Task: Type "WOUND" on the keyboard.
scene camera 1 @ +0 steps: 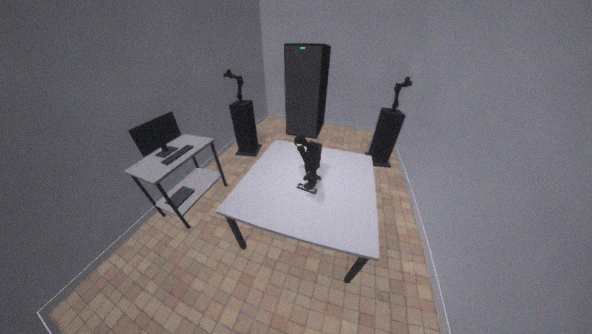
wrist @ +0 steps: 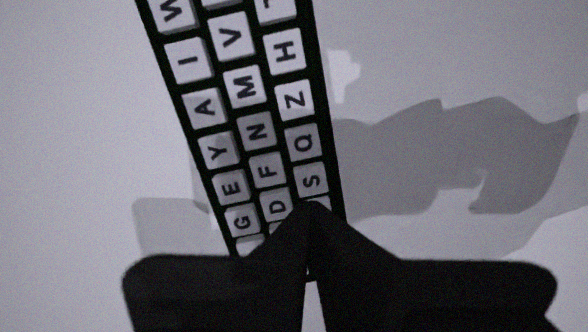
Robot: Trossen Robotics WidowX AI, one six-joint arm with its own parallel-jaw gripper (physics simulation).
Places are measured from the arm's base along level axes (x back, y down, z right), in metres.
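Pixels of known places: gripper, between the fingertips: (scene camera 1: 312, 188) (wrist: 308, 209); arm's base, origin of its link: (scene camera 1: 315, 148).
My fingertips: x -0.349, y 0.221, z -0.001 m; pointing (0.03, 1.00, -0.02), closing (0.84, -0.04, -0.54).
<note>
Ahead of a thing's pixels: the offset from my fingertips to its top centre. Level surfaces: height alone.
The black keyboard {dx +0.002, dy -0.003, dz +0.049 m} (scene camera 1: 300, 187) (wrist: 327, 145) with pale letter keys lies on the white table {dy +0.013 m} (scene camera 1: 260, 195). In the wrist view its W key {dx +0.000, dy -0.003, dz +0.097 m} (wrist: 173, 12) is at the top left, cut by the edge, the N key {dx +0.001, dy -0.003, dz +0.044 m} (wrist: 256, 132) is in the middle row, and the D key {dx -0.011, dy -0.003, dz +0.011 m} (wrist: 276, 206) is just left of the fingertips. My gripper (scene camera 1: 309, 185) (wrist: 308, 209) is shut and empty, its tips over the key just below the S key {dx +0.009, dy -0.003, dz +0.013 m} (wrist: 311, 180). That key's letter is hidden, and contact cannot be told. The O key does not show in the wrist view.
A side desk (scene camera 1: 145, 169) at the left bears a monitor (scene camera 1: 156, 133) and another dark keyboard (scene camera 1: 177, 154). Two arms on black pedestals (scene camera 1: 244, 127) (scene camera 1: 387, 135) and a tall black cabinet (scene camera 1: 304, 90) stand behind the table. The arm's shadow lies right of the keyboard.
</note>
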